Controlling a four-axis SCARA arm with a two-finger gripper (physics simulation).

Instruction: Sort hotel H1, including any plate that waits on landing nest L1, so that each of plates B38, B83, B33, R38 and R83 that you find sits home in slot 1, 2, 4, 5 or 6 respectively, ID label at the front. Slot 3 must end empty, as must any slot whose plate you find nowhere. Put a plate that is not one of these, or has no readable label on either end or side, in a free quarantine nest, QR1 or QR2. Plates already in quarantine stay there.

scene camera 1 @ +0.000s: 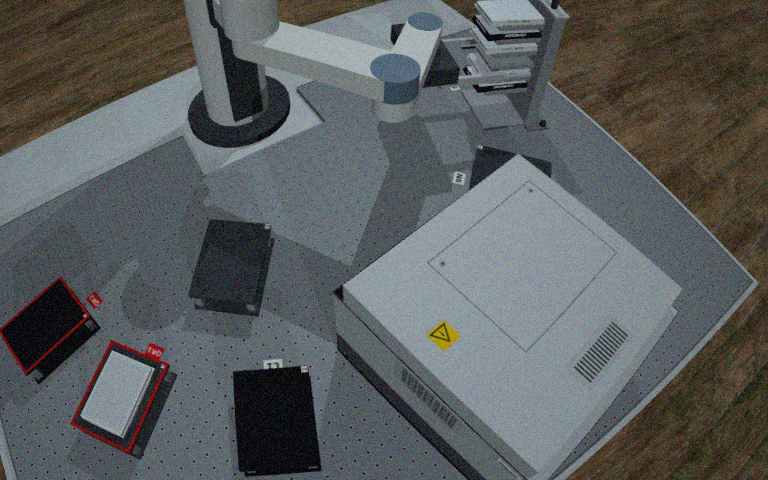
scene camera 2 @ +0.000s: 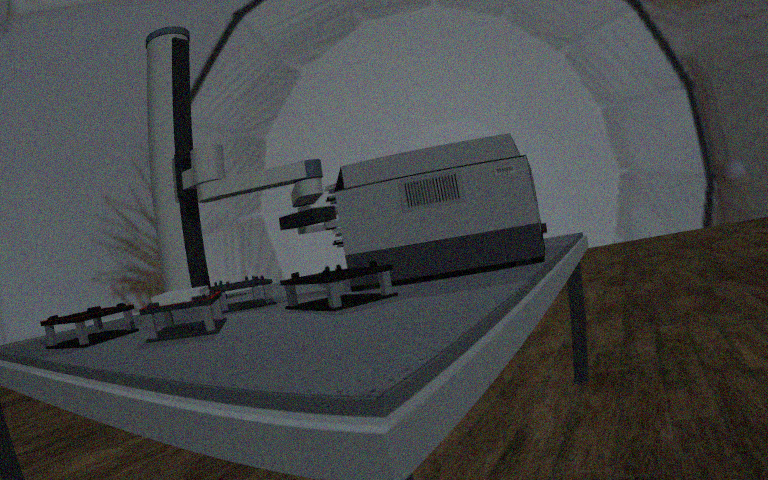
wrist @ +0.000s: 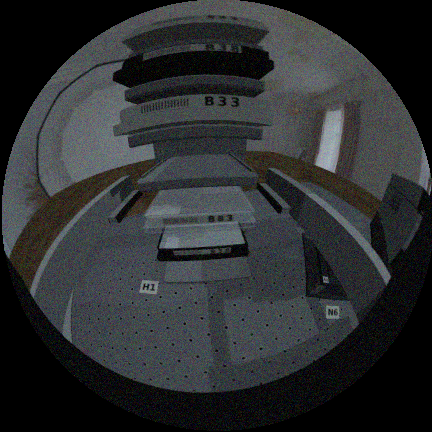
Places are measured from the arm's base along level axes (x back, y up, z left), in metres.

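Pixels of known places: gripper, fingertip midpoint: (scene camera 1: 490, 58) (wrist: 197, 178); arm's base, link origin: (scene camera 1: 239, 111).
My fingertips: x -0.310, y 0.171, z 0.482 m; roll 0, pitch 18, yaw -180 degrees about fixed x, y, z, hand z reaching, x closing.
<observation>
Ahead of a thing's pixels: the offset from my fingertips to its top centre. "pt": to the spot under its first point.
My gripper (wrist: 197, 178) is open and empty, its fingers pointing at hotel H1 {pt dx -0.098, dy +0.001, dz +0.075 m} (scene camera 1: 544, 73). In the wrist view, plate B83 {dx -0.007, dy -0.012, dz +0.023 m} (wrist: 200, 202) shows between the fingers, in slot 2. Below it a black-framed plate {dx -0.007, dy -0.048, dz +0.022 m} (wrist: 202, 251) sits in slot 1, its label blurred. The slot 3 shelf {dx -0.010, dy +0.009, dz +0.032 m} (wrist: 197, 172) is bare. Plate B33 {dx -0.007, dy +0.059, dz +0.022 m} (wrist: 195, 112) is in slot 4. A black plate {dx -0.007, dy +0.094, dz +0.022 m} (wrist: 195, 65) is in slot 5, its label ending in 38, first letter unclear. The top plate (wrist: 195, 32) has an unreadable label. Landing nest L1 {dx -0.404, dy -0.098, dz -0.743 m} (scene camera 1: 277, 418) is empty. Nest QR1 {pt dx -0.336, dy -0.112, dz -0.964 m} (scene camera 1: 134, 444) holds a white plate {dx -0.248, dy -0.094, dz -0.955 m} (scene camera 1: 116, 393); nest QR2 {dx -0.048, dy -0.102, dz -1.050 m} (scene camera 1: 45, 325) is empty.
A large light-grey machine {dx -0.495, dy +0.085, dz -0.382 m} (scene camera 1: 509, 283) (scene camera 2: 436, 198) stands beside the hotel and partly hides nest N6 {dx -0.223, dy -0.102, dz -0.111 m} (scene camera 1: 492, 161) (wrist: 317, 275). Another dark nest {dx -0.112, dy -0.098, dz -0.674 m} (scene camera 1: 232, 260) stands between the arm's column (scene camera 1: 218, 73) (scene camera 2: 164, 141) and L1.
</observation>
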